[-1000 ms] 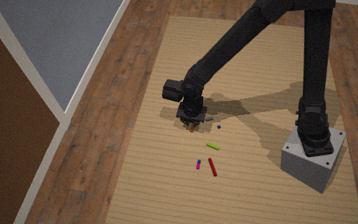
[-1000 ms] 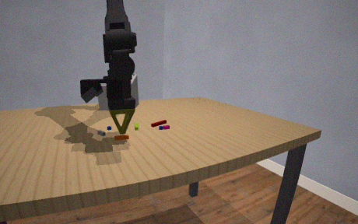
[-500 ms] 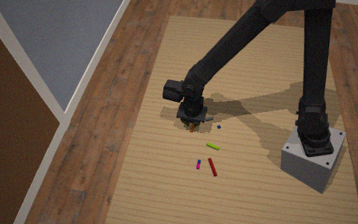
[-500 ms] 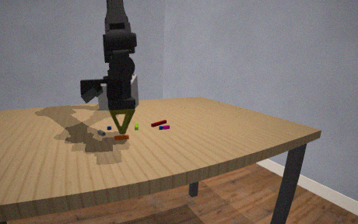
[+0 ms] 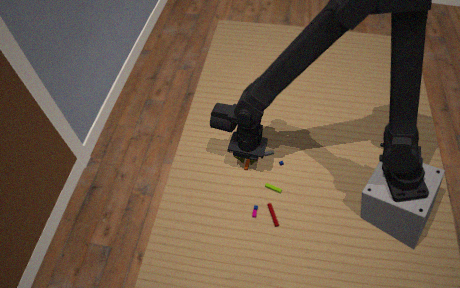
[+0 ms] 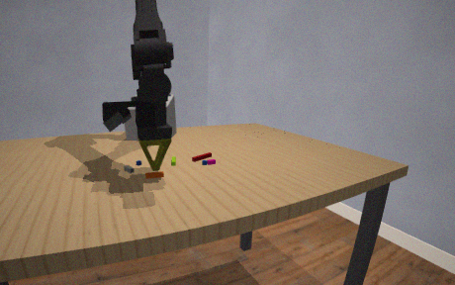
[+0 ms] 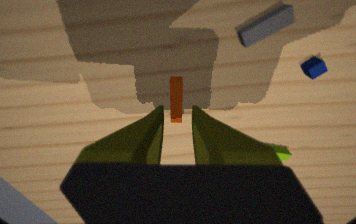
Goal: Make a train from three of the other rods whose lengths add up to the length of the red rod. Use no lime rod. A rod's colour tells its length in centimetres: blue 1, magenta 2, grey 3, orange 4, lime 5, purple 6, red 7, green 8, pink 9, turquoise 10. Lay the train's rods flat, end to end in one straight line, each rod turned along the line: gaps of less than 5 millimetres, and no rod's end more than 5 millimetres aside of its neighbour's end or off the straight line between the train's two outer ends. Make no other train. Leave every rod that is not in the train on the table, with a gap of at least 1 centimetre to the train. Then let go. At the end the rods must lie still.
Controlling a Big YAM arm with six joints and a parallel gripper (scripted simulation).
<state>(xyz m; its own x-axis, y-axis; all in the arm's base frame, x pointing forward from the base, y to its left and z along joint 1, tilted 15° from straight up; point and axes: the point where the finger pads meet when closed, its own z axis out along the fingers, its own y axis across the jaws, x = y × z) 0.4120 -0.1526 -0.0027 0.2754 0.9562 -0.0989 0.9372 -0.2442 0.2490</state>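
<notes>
Right now my hand is 2 cm above the orange rod. Round my hand: magenta rod (16 cm to the left, 2 cm below, 1 cm behind); lime rod (8 cm to the left, 7 cm behind, 2 cm below); grey rod (7 cm behind, 4 cm to the right, 2 cm below).
</notes>
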